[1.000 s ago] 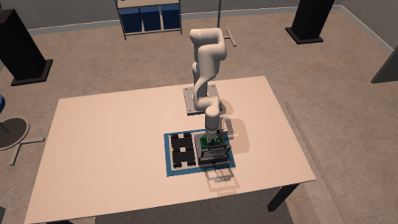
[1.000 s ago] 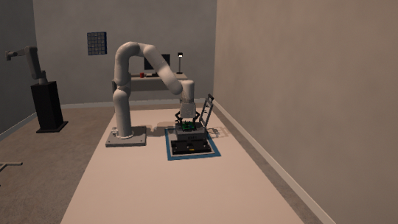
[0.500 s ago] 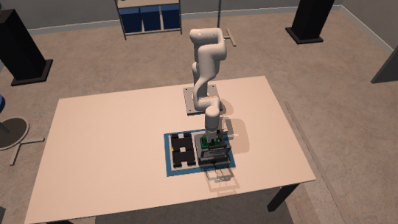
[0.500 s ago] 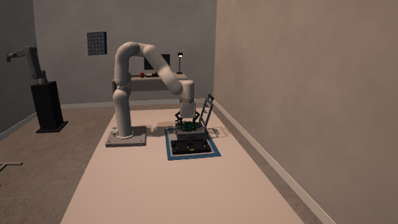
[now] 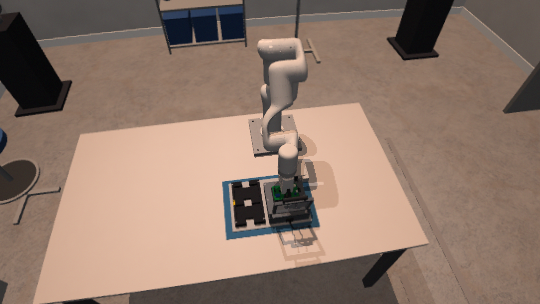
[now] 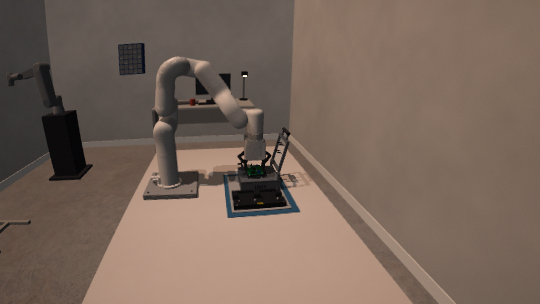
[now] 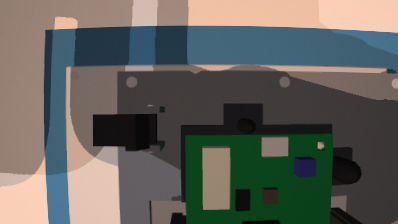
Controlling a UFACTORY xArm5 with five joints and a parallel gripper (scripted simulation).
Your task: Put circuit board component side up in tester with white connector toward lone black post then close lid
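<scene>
My gripper is now right at the green circuit board. From my hand the other things lie so: lid: 130 mm ahead, 100 mm above, 10 mm to the right; black post: 60 mm to the left, 60 mm behind.
</scene>
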